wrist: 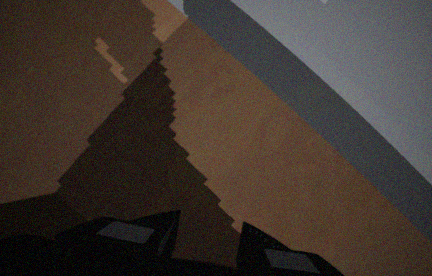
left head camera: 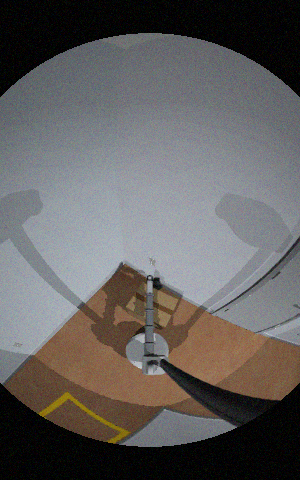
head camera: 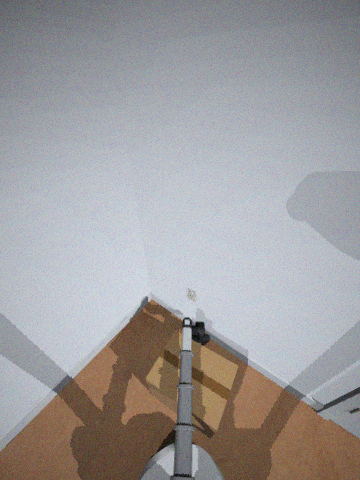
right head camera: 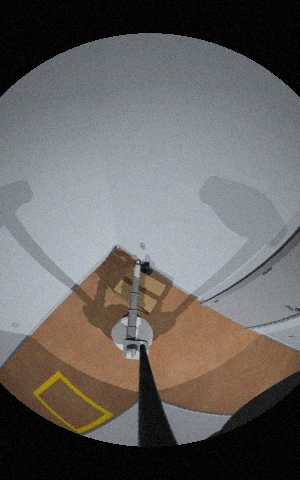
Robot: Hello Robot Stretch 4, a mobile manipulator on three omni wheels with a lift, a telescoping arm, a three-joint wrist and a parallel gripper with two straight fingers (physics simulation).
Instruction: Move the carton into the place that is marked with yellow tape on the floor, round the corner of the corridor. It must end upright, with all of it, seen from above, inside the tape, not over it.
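Frame: origin at the robot's base, x ahead, y left, z up, level; centimetres.
Where they show: gripper, fingertip midpoint: [wrist: 208,235].
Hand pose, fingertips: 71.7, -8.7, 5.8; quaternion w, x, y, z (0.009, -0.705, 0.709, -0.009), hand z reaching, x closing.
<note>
Each offset is from my fingertips to the top centre of the thing, as dx, dy, dz. "pt": to the spot under its first point.
The tan carton {-24.8, +4.8, +23.6} [head camera: 220,368] [left head camera: 168,303] [right head camera: 153,286], with a darker strip across its top, stands on the floor near the wall corner, with its strip side up. The arm hides part of it. My gripper [wrist: 208,235] shows in the wrist view with its two dark fingers apart and floor between them, so it is open and empty. In the head view the black wrist [head camera: 201,333] is at the carton's far side, close to the right-hand wall; the fingertips cannot be made out there. The yellow tape outline {pt -155.2, +93.0, -8.5} [left head camera: 68,396] [right head camera: 59,375] lies on the floor at the lower left, well apart from the carton.
Pale walls [head camera: 90,250] [wrist: 360,70] with a grey skirting [wrist: 300,115] meet in a corner beyond the carton. A pale wall block [left head camera: 175,430] [right head camera: 195,425] juts in at the bottom, beside the tape. A grey door-like panel {pt -51.3, -99.5, +67.5} [left head camera: 272,300] [right head camera: 265,292] is at the right.
</note>
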